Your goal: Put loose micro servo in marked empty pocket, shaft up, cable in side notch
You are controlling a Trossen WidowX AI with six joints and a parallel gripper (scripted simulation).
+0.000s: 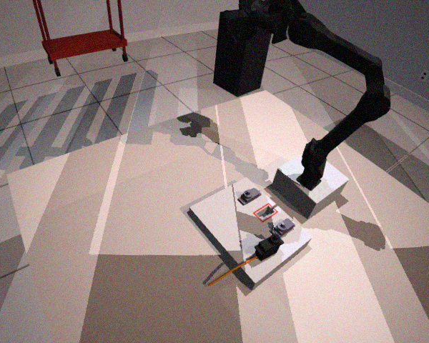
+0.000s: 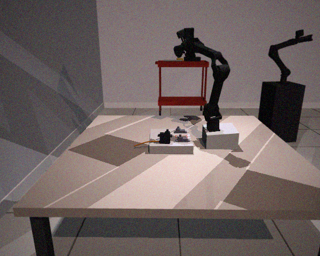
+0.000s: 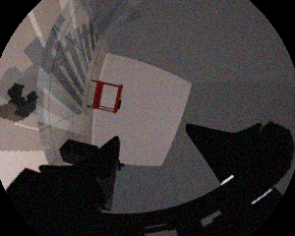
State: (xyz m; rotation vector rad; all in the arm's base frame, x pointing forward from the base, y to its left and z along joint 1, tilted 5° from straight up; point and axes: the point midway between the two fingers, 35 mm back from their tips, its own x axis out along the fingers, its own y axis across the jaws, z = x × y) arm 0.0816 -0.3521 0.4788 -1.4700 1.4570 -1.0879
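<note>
Right now my gripper tip is 180 mm short of the white deck, 340 mm to the right of it and 550 mm above it.
</note>
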